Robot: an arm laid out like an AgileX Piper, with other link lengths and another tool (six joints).
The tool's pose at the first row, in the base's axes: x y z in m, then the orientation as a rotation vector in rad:
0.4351, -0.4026, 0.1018, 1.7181, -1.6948, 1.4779
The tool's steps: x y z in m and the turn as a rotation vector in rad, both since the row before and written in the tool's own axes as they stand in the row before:
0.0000, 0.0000, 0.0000, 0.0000, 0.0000, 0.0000
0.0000, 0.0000, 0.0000, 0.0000, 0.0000, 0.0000
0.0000, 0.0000, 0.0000, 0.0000, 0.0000, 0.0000
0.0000, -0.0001, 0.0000, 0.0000, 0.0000, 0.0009
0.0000, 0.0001, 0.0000, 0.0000, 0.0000, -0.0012
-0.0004, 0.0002, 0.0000, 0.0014, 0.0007, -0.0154
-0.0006, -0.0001, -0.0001, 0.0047, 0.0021, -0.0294
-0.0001, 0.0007, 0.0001, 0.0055, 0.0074, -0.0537
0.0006, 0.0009, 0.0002, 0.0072, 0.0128, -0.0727
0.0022, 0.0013, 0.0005, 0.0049, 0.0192, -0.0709
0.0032, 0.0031, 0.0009, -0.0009, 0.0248, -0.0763
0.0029, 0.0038, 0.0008, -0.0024, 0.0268, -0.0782
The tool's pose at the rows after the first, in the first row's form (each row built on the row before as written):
0.4351, -0.4026, 0.1018, 1.7181, -1.6948, 1.4779
0.4351, -0.4026, 0.1018, 1.7181, -1.6948, 1.4779
0.4351, -0.4026, 0.1018, 1.7181, -1.6948, 1.4779
0.4352, -0.4026, 0.1018, 1.7176, -1.6958, 1.4783
0.4351, -0.4026, 0.1018, 1.7183, -1.6945, 1.4778
0.4350, -0.4024, 0.1014, 1.7275, -1.6765, 1.4730
0.4352, -0.4020, 0.1010, 1.7449, -1.6408, 1.4664
0.4346, -0.4022, 0.1006, 1.7703, -1.5752, 1.4528
0.4338, -0.4030, 0.1007, 1.7994, -1.4852, 1.4348
0.4327, -0.4049, 0.1021, 1.8174, -1.3954, 1.4185
0.4302, -0.4082, 0.1039, 1.8263, -1.3002, 1.3968
0.4272, -0.4116, 0.1057, 1.8305, -1.2036, 1.3730

